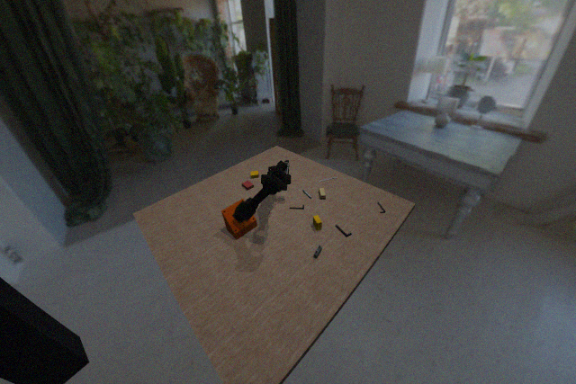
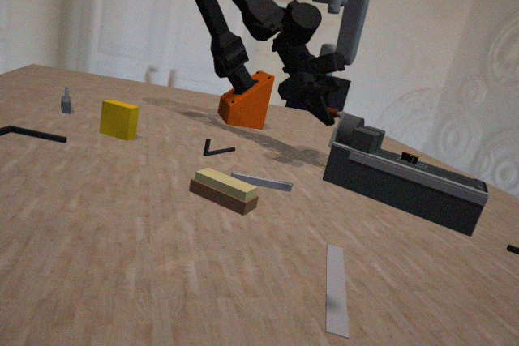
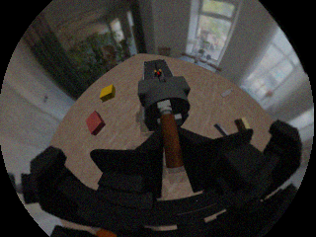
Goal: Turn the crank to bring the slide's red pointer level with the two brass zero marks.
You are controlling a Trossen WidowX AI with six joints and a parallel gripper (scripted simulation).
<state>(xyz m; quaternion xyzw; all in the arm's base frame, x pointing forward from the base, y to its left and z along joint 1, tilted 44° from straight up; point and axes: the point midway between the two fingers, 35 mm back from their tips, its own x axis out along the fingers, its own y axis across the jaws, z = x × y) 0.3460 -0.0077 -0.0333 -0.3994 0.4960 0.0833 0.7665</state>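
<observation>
The brown crank handle is 2 cm behind my gripper tip, 1 cm to the right of it and 2 cm above it. From my gripper tip the other things lie so: red pointer (13 cm ahead, 8 cm to the left, 1 cm below); red block (7 cm behind, 24 cm to the left, 8 cm below); grey bar (9 cm ahead, 17 cm to the right, 9 cm below).
</observation>
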